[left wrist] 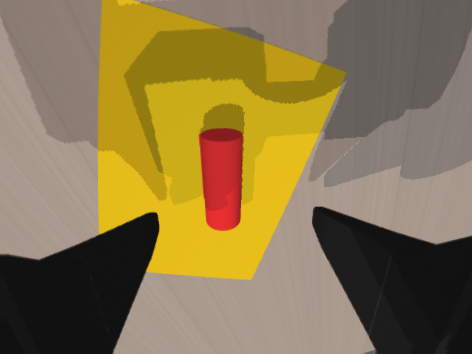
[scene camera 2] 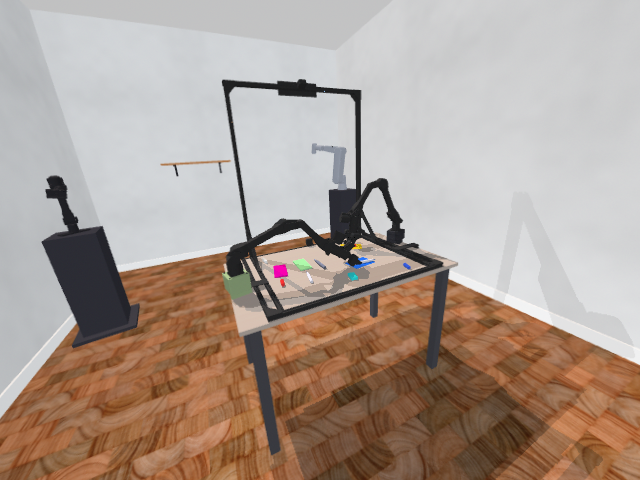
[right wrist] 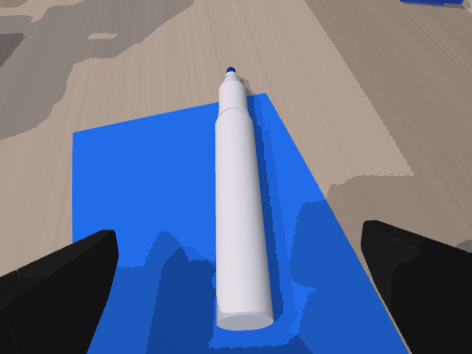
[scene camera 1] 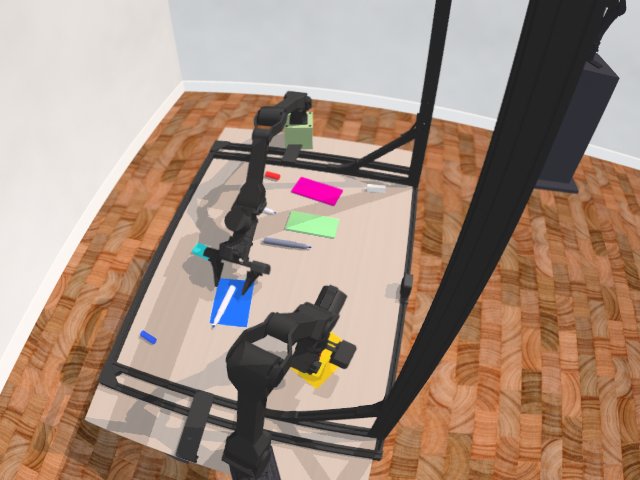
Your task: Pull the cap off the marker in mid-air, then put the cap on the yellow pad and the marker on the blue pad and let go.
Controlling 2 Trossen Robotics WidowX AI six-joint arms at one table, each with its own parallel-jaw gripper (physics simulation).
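Frame: origin at the left arm's base, x ahead, y left, z up, level; millimetres.
Where they show: left gripper, fingertip midpoint: (left wrist: 236,218); right gripper, fingertip midpoint: (scene camera 2: 358,260) (right wrist: 240,239) (scene camera 1: 229,291); left arm's base at its link origin: (scene camera 2: 395,229) (scene camera 1: 251,463); right arm's base at its link origin: (scene camera 2: 235,273) (scene camera 1: 298,119).
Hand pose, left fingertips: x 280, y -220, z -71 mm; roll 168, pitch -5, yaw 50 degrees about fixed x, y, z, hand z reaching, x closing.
Each offset is from my left fingertips to the top centre of the thing.
The red cap {dx -18, dy +7, dz +2 mm} (left wrist: 221,180) lies on the yellow pad {dx -19, dy -6, dz -16 mm} (left wrist: 120,200) (scene camera 1: 316,379) in the left wrist view, apart from both fingers. My left gripper (left wrist: 236,218) is open above it; in scene camera 1 the arm hides most of the cap. The white marker {dx +183, dy +214, dz +2 mm} (right wrist: 239,200) (scene camera 1: 223,305), uncapped with a blue tip, lies on the blue pad {dx +199, dy +187, dz -16 mm} (right wrist: 125,165) (scene camera 1: 240,312). Its tip reaches past the pad's edge. My right gripper (right wrist: 240,239) (scene camera 1: 230,289) is open, with one finger on each side of the marker's rear part and a gap to both.
A blue cap {dx +129, dy +444, dz +4 mm} (scene camera 1: 148,337) lies at the lower left. A cyan block {dx +389, dy +248, dz -2 mm} (scene camera 1: 200,251) is beside the right gripper. A grey pen {dx +351, dy -5, dz +2 mm} (scene camera 1: 285,243), a green pad {dx +408, dy -95, dz -8 mm} (scene camera 1: 312,224), a magenta pad {dx +543, dy -144, dz -8 mm} (scene camera 1: 316,191), a red piece {dx +646, dy -17, dz +4 mm} (scene camera 1: 272,175) and a white block {dx +500, dy -334, dz +5 mm} (scene camera 1: 376,188) lie farther back.
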